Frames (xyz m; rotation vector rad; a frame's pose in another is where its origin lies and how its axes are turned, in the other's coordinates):
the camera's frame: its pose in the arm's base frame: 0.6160 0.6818 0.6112 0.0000 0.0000 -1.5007
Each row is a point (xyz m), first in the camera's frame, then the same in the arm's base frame.
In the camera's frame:
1: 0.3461 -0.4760 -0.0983
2: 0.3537 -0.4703 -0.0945
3: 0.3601 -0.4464 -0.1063
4: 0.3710 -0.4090 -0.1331
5: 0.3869 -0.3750 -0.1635
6: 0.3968 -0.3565 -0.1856
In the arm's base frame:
1: 0.1654 0.3032 0.5129
2: 0.1716 0.2960 0.5167
3: 0.1959 0.2913 0.5049
4: 0.2340 0.2831 0.4781
5: 0.2690 0.2696 0.4477
6: 0.2882 0.2610 0.4256

